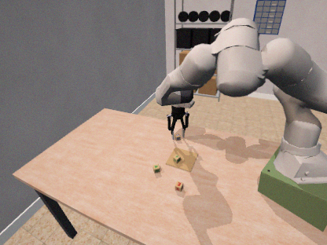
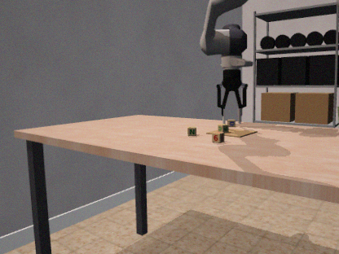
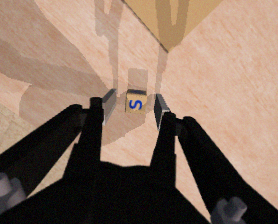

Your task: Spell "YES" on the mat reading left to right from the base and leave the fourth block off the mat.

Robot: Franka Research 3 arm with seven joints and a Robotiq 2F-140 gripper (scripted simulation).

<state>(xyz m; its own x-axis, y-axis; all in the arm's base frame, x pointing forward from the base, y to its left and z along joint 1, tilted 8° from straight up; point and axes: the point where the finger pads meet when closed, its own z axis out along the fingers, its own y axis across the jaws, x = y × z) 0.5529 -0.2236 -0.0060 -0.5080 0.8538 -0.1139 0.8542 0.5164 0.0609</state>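
The S block is 3 cm below my hand. From my hand the other things lie so: green N block: 5 cm ahead, 28 cm to the left, 3 cm below; then Y block: 4 cm behind, 19 cm to the left, 2 cm below; then tan mat: 6 cm behind, 16 cm to the left, 4 cm below.
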